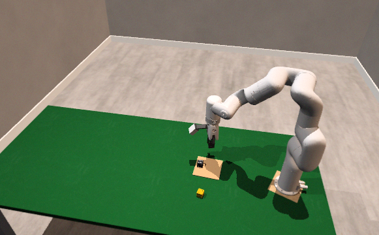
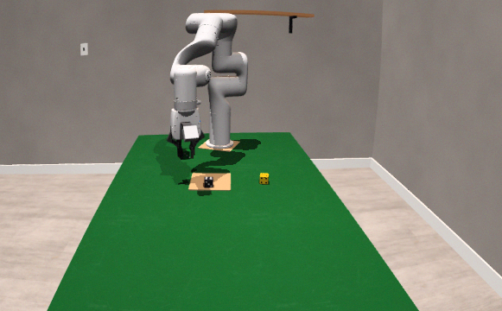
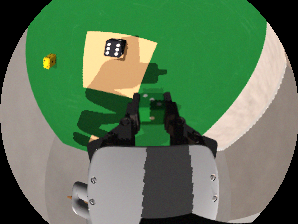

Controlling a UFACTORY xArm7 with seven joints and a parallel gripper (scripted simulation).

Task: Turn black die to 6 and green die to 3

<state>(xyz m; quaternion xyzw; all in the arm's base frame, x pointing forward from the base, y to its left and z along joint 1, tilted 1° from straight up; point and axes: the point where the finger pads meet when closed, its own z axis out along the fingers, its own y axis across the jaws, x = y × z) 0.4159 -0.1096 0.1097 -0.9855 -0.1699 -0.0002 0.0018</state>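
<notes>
Right now the black die is 9 cm below my hand, 8 cm to the left of it and 4 cm ahead of it. Also, from my hand: green die 1 cm below; tan mat 11 cm below, 8 cm to the left; yellow die 27 cm to the left, 10 cm below.
</notes>
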